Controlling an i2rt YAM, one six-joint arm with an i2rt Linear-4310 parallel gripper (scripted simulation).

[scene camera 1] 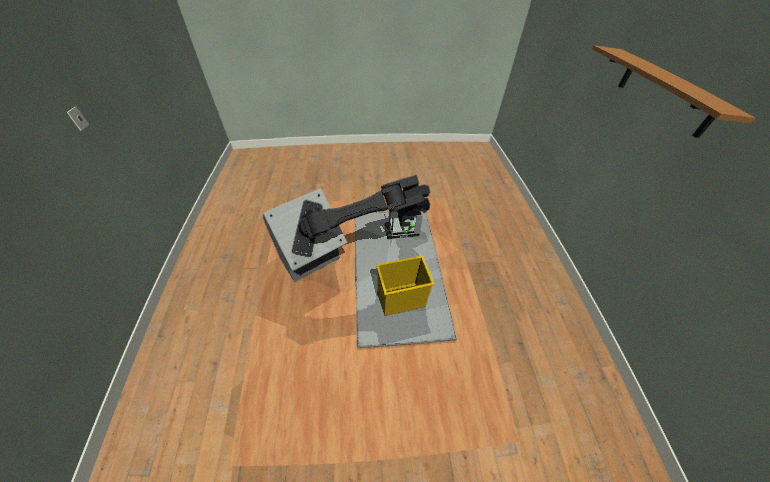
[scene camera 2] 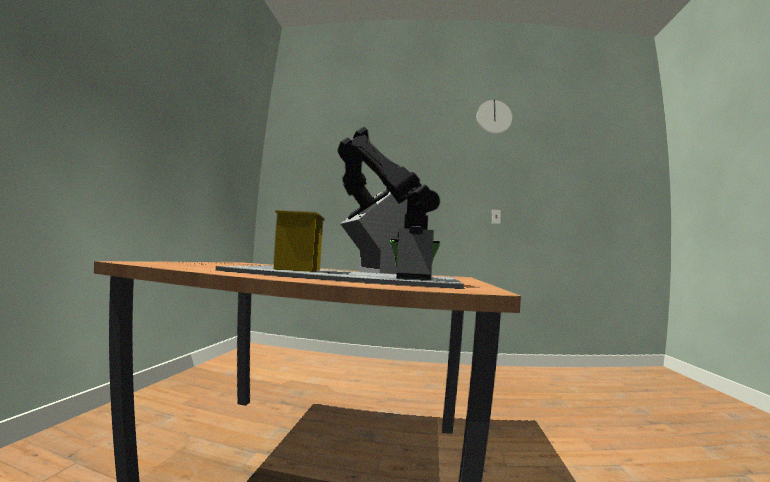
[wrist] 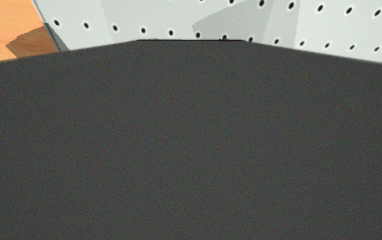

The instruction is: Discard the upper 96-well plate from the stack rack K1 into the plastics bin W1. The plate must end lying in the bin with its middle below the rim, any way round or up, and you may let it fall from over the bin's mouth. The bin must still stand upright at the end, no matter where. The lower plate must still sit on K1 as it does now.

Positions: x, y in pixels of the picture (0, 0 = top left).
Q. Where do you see a yellow plastics bin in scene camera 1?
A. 403, 275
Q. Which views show the yellow plastics bin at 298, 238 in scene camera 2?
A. Scene camera 1 and scene camera 2 only.
